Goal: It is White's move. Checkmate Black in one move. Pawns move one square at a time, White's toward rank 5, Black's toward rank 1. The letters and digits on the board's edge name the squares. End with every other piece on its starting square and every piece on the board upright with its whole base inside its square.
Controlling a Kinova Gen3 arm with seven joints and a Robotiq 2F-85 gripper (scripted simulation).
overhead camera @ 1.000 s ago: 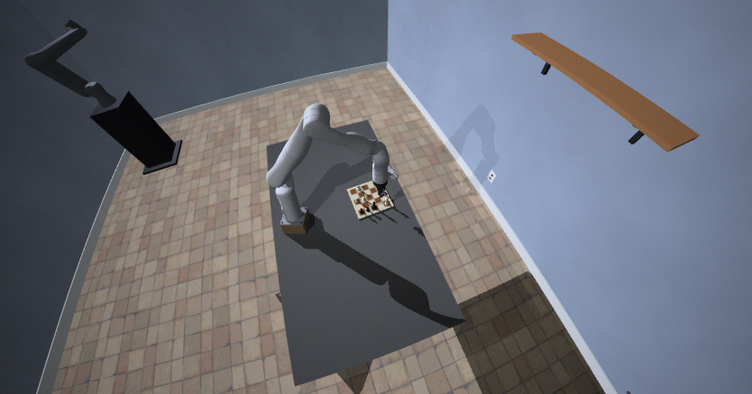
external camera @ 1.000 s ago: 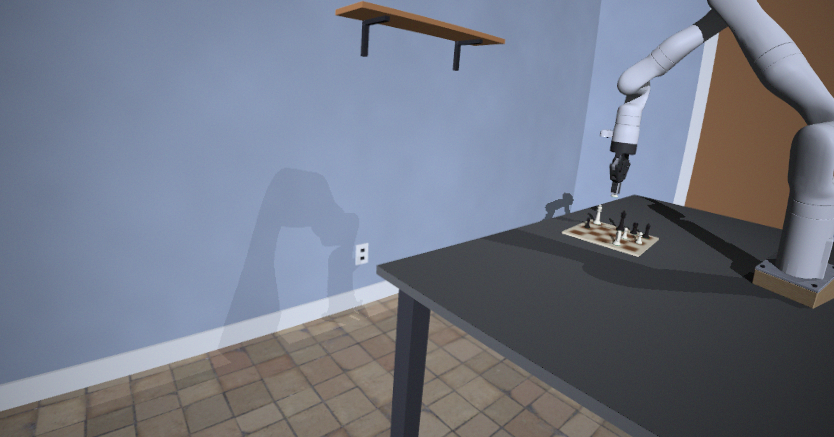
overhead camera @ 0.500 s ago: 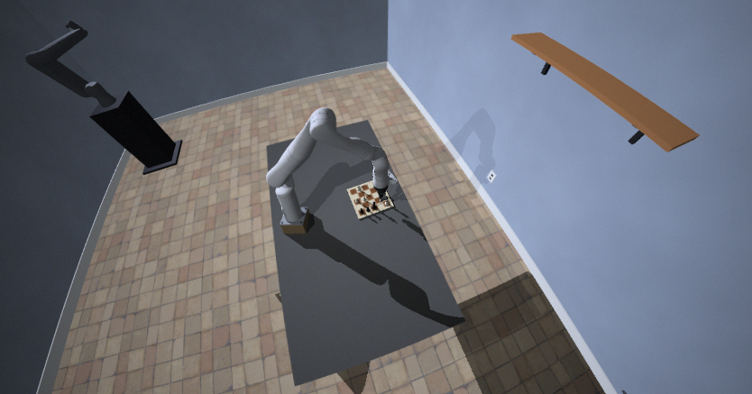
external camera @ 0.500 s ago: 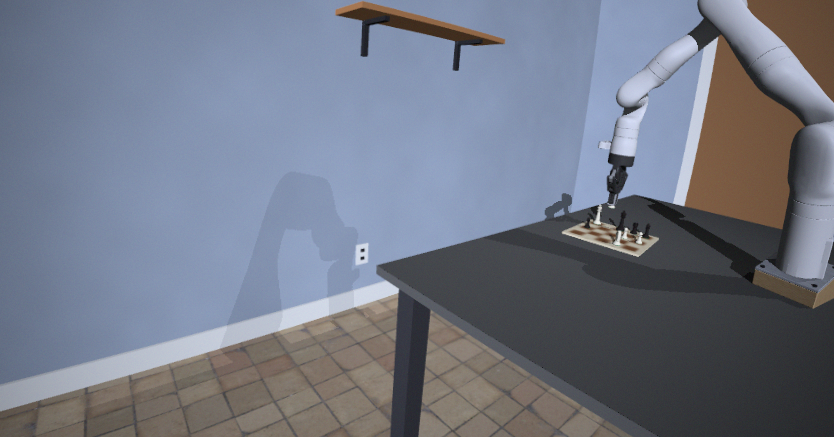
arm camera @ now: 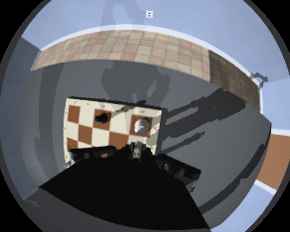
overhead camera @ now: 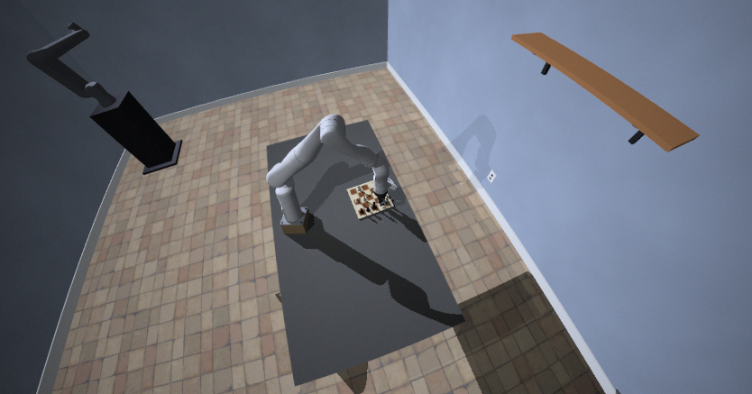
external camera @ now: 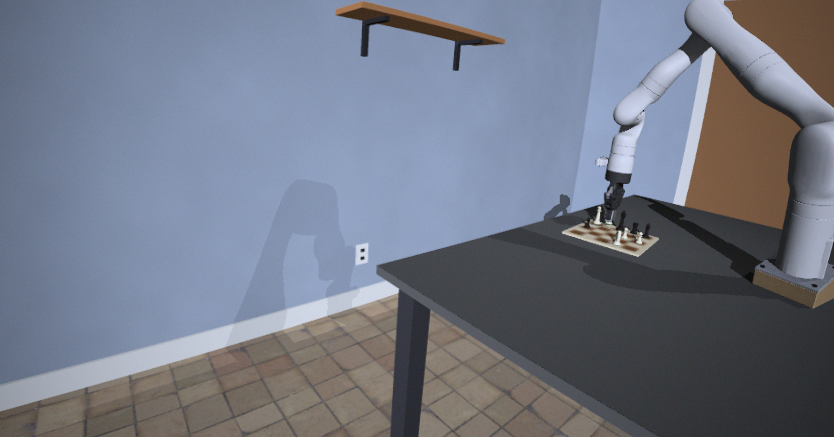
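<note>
Right now my hand is 40 mm past the tall black piece and 10 mm above it. The rest, counted from my hand: tall white piece: 40 mm ahead, 10 mm below; then chessboard: 40 mm behind, 80 mm to the left, 40 mm below.
</note>
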